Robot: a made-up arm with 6 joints. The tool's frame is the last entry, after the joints. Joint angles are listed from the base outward.
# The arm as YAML. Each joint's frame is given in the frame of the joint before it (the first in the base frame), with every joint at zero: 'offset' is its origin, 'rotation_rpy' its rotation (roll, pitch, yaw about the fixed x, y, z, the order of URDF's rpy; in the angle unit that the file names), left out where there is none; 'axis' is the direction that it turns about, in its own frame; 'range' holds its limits. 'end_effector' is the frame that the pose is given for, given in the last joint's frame.
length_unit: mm
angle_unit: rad
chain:
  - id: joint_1
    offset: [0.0, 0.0, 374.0]
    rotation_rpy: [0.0, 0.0, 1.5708]
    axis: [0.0, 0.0, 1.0]
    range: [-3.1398, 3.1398]
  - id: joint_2
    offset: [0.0, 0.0, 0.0]
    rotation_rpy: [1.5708, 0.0, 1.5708]
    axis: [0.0, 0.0, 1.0]
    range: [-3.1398, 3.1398]
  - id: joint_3
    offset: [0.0, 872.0, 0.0]
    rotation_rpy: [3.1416, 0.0, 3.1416]
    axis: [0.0, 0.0, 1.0]
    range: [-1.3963, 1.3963]
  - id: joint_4
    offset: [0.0, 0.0, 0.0]
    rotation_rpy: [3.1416, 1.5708, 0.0]
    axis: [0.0, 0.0, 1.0]
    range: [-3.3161, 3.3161]
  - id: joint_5
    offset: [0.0, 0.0, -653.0]
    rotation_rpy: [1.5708, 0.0, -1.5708]
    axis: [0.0, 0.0, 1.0]
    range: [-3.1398, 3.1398]
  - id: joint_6
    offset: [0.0, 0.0, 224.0]
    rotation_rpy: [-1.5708, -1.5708, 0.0]
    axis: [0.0, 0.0, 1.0]
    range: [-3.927, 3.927]
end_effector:
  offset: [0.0, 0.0, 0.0]
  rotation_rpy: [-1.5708, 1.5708, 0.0]
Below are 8 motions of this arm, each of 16 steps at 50 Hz.
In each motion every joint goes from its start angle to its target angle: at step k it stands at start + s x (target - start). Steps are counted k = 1, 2, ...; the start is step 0. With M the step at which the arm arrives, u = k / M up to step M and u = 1 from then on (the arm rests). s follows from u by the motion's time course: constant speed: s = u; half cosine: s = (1 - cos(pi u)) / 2; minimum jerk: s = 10 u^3 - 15 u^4 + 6 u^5.
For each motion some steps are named. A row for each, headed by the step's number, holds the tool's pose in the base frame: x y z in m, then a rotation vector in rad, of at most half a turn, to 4 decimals.
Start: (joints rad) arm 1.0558 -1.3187 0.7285 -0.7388 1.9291 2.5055
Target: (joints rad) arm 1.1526 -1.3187 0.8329 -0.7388 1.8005 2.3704
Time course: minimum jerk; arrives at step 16
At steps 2, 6, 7, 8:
2: -0.3523 -0.9619 1.2407 1.2827 -0.0255 -1.3463
6: -0.3363 -0.9859 1.2360 1.3165 -0.0573 -1.3254
7: -0.3292 -0.9959 1.2338 1.3309 -0.0704 -1.3166
8: -0.3215 -1.0064 1.2315 1.3464 -0.0842 -1.3071

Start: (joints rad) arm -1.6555 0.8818 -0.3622 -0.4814 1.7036 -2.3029
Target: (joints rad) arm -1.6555 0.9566 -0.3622 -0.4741 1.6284 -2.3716
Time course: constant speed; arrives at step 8
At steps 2, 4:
2: -0.2642 -0.7632 0.2621 0.9929 -2.2440 -0.5319
4: -0.2643 -0.7613 0.2476 1.0284 -2.2570 -0.5482

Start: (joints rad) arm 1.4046 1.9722 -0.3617 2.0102 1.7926 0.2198
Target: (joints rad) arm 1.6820 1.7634 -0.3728 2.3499 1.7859 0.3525
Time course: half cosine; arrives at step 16
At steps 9, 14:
9: -0.1339 0.5897 -0.4938 -0.6446 -0.5387 -2.5370
14: -0.2185 0.6173 -0.4359 -0.6442 -0.4079 -2.3390

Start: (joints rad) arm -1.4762 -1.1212 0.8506 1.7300 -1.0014 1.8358
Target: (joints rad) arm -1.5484 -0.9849 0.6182 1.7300 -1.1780 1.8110
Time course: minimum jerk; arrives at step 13
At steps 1, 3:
1: -0.0817 1.2407 1.2690 0.2292 -1.7498 1.9550
3: -0.0728 1.2216 1.2908 0.2294 -1.7832 1.9372

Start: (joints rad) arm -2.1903 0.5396 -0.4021 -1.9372 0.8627 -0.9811
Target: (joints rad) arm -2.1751 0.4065 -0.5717 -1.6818 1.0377 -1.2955
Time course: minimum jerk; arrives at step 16
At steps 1, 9, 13, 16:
1: -0.3196 -0.5862 0.4711 -0.1897 1.9453 1.2558
9: -0.2928 -0.4999 0.4949 -0.0387 2.0787 1.2832
13: -0.2796 -0.4528 0.5072 0.0341 2.1667 1.2906
16: -0.2778 -0.4460 0.5089 0.0439 2.1803 1.2911

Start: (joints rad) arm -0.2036 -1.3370 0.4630 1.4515 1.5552 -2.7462
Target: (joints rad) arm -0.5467 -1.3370 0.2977 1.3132 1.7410 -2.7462
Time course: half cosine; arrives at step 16
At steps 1, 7, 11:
1: -1.1919 0.2226 1.1620 -0.5116 -0.4495 1.4370
7: -1.1170 0.3559 1.1847 -0.5223 -0.3170 1.3769
11: -1.0310 0.4678 1.2038 -0.5191 -0.1988 1.3196

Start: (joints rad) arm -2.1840 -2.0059 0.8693 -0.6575 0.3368 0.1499
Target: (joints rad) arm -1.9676 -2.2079 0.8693 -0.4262 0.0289 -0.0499
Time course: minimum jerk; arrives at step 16
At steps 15, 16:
15: 0.3330 1.3208 -0.0096 -2.2389 -1.5235 0.3241
16: 0.3323 1.3208 -0.0103 -2.2388 -1.5237 0.3240

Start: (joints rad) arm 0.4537 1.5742 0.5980 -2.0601 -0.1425 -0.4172
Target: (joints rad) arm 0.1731 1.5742 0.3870 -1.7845 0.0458 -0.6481
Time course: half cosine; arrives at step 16
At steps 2, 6, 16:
2: 0.9205 0.5510 -0.2829 2.0501 0.9804 -0.8666
6: 0.9242 0.4498 -0.2966 2.0277 0.8830 -1.0021
16: 0.8915 0.2041 -0.3164 1.9540 0.6341 -1.3170

